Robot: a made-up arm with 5 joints. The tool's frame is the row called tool. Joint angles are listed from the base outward. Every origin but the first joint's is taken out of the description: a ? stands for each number. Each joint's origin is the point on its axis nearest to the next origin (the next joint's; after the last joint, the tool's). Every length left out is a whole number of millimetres.
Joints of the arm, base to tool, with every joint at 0 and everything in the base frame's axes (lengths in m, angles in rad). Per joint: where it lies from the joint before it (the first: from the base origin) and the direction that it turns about. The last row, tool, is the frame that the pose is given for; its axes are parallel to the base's.
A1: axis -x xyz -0.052 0 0.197
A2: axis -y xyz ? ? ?
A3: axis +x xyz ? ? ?
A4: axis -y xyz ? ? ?
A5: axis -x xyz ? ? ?
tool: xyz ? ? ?
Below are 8 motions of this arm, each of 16 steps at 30 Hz.
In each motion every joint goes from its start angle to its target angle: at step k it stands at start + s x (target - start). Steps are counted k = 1, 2, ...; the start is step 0. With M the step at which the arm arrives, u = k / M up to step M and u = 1 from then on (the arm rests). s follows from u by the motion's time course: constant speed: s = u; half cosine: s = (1 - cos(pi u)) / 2; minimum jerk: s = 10 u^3 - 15 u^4 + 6 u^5.
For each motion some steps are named. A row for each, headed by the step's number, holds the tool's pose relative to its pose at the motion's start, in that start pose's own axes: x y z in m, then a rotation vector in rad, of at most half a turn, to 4 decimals.
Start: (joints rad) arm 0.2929 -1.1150 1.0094 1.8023 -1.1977
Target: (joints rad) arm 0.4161 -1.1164 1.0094 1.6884 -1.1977
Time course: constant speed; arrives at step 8
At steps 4, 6, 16:
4: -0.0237 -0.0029 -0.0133 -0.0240 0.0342 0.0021
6: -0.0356 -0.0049 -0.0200 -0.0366 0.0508 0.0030
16: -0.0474 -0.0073 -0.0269 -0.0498 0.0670 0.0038

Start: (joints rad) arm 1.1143 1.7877 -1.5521 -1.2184 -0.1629
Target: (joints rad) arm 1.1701 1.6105 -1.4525 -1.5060 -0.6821
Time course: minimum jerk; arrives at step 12
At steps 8, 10, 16:
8: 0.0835 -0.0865 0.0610 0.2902 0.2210 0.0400
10: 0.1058 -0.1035 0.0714 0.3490 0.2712 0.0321
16: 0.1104 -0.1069 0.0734 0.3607 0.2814 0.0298

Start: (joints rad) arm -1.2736 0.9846 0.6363 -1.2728 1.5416
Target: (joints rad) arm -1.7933 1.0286 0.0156 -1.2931 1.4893
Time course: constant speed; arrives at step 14
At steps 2, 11, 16:
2: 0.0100 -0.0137 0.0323 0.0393 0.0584 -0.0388
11: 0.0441 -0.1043 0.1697 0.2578 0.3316 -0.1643
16: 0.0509 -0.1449 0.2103 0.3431 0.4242 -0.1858

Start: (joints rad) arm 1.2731 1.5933 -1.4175 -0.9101 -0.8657
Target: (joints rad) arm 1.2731 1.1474 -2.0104 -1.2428 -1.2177
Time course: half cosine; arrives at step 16
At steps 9, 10, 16:
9: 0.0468 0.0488 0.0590 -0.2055 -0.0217 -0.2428
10: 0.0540 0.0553 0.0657 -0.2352 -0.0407 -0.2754
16: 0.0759 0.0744 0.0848 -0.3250 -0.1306 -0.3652

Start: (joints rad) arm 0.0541 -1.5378 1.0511 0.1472 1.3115
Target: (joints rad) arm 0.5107 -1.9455 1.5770 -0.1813 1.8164
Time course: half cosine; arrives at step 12
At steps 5, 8, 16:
5: 0.0577 0.0978 0.0891 -0.0037 0.2250 -0.0091
8: 0.1407 0.1920 0.1743 0.0445 0.4044 -0.0186
16: 0.2093 0.2480 0.2271 0.0987 0.4898 -0.0325

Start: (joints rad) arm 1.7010 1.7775 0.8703 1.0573 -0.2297
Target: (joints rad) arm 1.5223 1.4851 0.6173 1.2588 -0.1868
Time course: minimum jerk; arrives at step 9
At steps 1, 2, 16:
1: 0.0001 0.0027 -0.0011 -0.0055 -0.0014 0.0014
2: 0.0007 0.0181 -0.0074 -0.0364 -0.0092 0.0091
16: 0.0293 0.2110 -0.1283 -0.4501 -0.0806 0.1266

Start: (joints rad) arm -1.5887 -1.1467 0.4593 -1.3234 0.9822
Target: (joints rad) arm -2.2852 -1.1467 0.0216 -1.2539 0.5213
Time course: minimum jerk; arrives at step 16
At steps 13, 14, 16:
13: -0.2021 -0.1235 -0.1819 -0.1584 0.0368 0.0836
14: -0.2074 -0.1302 -0.1878 -0.1645 0.0344 0.0846
16: -0.2099 -0.1335 -0.1907 -0.1675 0.0331 0.0851

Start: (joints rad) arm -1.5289 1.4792 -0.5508 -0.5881 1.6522
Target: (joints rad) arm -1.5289 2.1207 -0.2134 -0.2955 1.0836
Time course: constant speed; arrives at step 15
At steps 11, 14, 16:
11: 0.1532 0.1236 0.1864 0.7107 -0.0208 -0.6563
14: 0.2014 0.1418 0.2260 0.8803 -0.0791 -0.8486
16: 0.2177 0.1470 0.2381 0.9337 -0.1042 -0.9135

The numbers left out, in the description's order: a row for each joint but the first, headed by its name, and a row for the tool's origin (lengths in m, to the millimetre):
A2: 0 0.316 0.058
A3: -0.482 0 -0.018
A4: 0 -0.142 -0.043
A5: -0.114 0 0.158
tool: 0 0.14 0.099

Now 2 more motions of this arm.
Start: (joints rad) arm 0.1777 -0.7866 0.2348 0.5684 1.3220
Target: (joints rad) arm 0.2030 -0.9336 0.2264 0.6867 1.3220
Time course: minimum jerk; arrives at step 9
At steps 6, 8, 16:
6: 0.0274 -0.0353 0.0336 -0.0400 0.0254 0.0102
8: 0.0352 -0.0435 0.0420 -0.0502 0.0315 0.0129
16: 0.0356 -0.0439 0.0425 -0.0508 0.0319 0.0130

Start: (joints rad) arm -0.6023 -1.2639 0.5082 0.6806 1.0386
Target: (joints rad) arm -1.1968 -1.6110 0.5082 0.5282 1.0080
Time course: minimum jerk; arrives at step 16
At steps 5, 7, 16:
5: 0.0254 -0.0935 0.0105 0.0653 0.0425 0.1283
7: 0.0652 -0.1963 0.0118 0.1334 0.0847 0.2783
16: 0.2487 -0.4602 -0.0413 0.2975 0.1702 0.7554

